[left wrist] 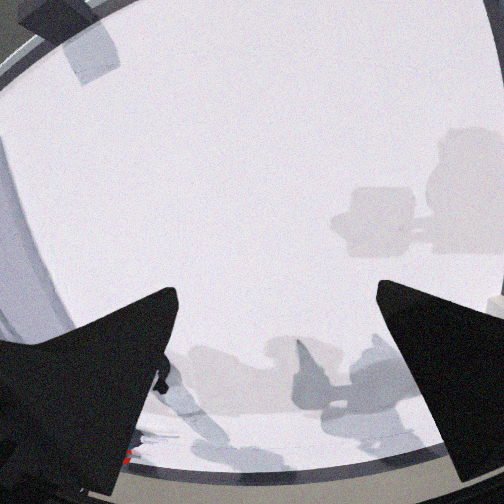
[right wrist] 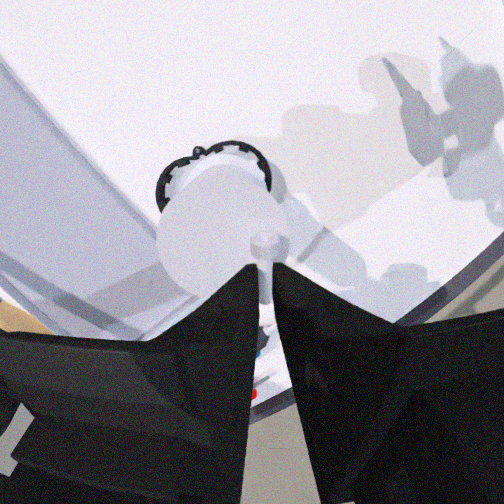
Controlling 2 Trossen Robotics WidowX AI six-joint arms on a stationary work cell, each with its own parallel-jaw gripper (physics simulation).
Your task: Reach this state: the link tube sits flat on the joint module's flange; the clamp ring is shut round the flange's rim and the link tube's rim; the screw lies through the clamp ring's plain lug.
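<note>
In the right wrist view my right gripper (right wrist: 265, 270) is shut on the pale screw (right wrist: 267, 260), whose hex head sticks out past the fingertips. Just beyond it stands the white link tube (right wrist: 215, 225), seen from above. The black clamp ring (right wrist: 210, 165) curves round the tube's far side, with its open ends to the left and right. The joint module is hidden under the tube. In the left wrist view my left gripper (left wrist: 277, 295) is open and empty over the white table. A small dark part (left wrist: 162, 372) shows by its left finger.
Grey shadows of the arms fall across the table in both views. A dark rim (left wrist: 300, 470) bounds the white surface near the bottom of the left wrist view. A grey slanted panel (right wrist: 65, 225) fills the left of the right wrist view.
</note>
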